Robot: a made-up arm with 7 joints.
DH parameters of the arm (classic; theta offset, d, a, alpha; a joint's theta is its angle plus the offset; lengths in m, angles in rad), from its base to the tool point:
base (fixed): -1.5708 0.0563 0 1.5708
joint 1: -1.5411 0 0.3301 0
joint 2: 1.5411 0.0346 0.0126 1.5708
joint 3: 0 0.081 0.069 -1.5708
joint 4: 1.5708 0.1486 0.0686 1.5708
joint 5: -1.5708 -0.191 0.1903 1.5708
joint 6: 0 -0.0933 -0.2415 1.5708
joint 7: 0 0.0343 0.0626 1.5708
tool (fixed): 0 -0.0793 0 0
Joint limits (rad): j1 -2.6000..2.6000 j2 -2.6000..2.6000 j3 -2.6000..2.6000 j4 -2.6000..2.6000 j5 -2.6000..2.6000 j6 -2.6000..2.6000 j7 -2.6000..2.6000
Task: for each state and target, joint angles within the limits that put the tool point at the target. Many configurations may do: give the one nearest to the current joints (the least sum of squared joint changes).
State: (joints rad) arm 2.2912 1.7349 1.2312 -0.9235 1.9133 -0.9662 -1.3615
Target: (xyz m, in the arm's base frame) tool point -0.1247 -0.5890 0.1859
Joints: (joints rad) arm 1.8775 1.5304 1.4482 -0.8211 1.9299 -0.8035 -1.2995
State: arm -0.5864 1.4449 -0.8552 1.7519 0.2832 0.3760 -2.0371
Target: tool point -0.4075 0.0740 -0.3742
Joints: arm -0.7773 1.4407 -0.8849 1.0715 0.4709 0.4404 -2.2356
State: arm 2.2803 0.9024 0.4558 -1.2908 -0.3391 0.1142 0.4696
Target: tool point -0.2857 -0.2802 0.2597
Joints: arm 2.5392 1.1796 0.7949 -1.4961 -0.3264 -0.1264 0.8290
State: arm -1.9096 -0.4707 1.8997 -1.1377 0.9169 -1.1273 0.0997
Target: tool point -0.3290 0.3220 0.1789
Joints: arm -1.7815 -0.4361 1.5574 -1.3516 1.0823 -1.6896 0.1689
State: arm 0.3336 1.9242 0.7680 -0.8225 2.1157 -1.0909 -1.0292
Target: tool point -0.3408 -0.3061 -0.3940
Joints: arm 0.4995 1.9161 1.0348 -0.9071 2.1517 -1.6191 -1.3307
